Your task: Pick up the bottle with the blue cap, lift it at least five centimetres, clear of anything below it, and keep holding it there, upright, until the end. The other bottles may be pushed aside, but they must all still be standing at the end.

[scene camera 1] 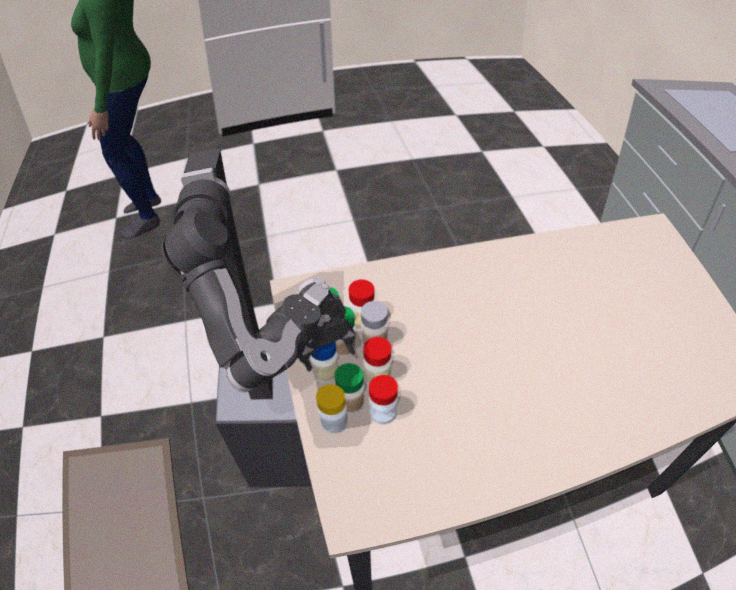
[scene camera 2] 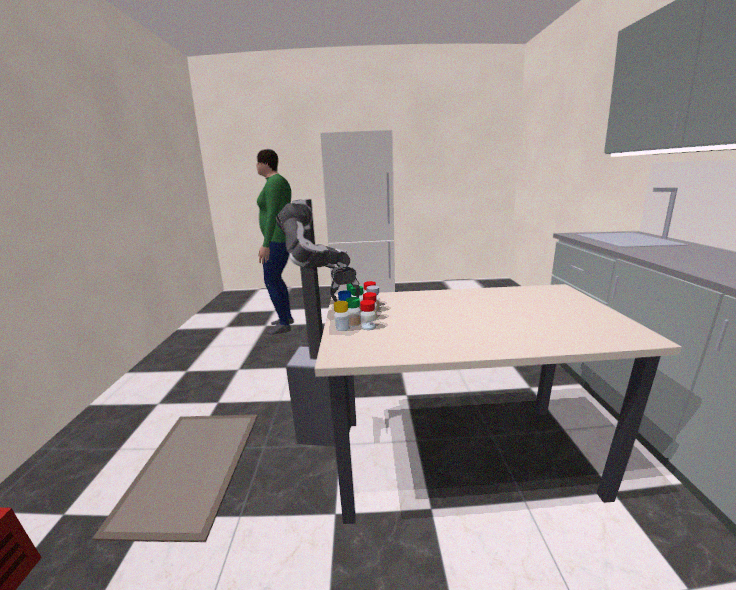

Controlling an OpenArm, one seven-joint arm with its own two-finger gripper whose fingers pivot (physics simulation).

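The bottle with the blue cap (scene camera 1: 324, 352) (scene camera 2: 344, 295) stands upright among the other bottles, near the table's left edge. My gripper (scene camera 1: 329, 359) (scene camera 2: 346, 298) is open and points down at it, with its fingers spread around the cap's level; the hand hides part of the cap in scene camera 1. Whether a finger touches the bottle cannot be told. A green-capped bottle (scene camera 1: 348, 379) (scene camera 2: 353, 303) and a yellow-capped bottle (scene camera 1: 331, 400) (scene camera 2: 340, 307) stand on the near side. Red-capped bottles (scene camera 1: 377, 351) (scene camera 2: 367, 306) and a grey-capped bottle (scene camera 1: 374, 314) (scene camera 2: 372, 289) stand to the right.
Another red-capped bottle (scene camera 1: 361, 292) (scene camera 2: 369, 285) stands at the back. More green caps (scene camera 1: 348, 316) show partly behind the hand. The bottles stand on the table (scene camera 1: 522, 368) (scene camera 2: 491, 325). A person in green (scene camera 1: 116, 55) (scene camera 2: 274, 202) stands on the floor behind the arm.
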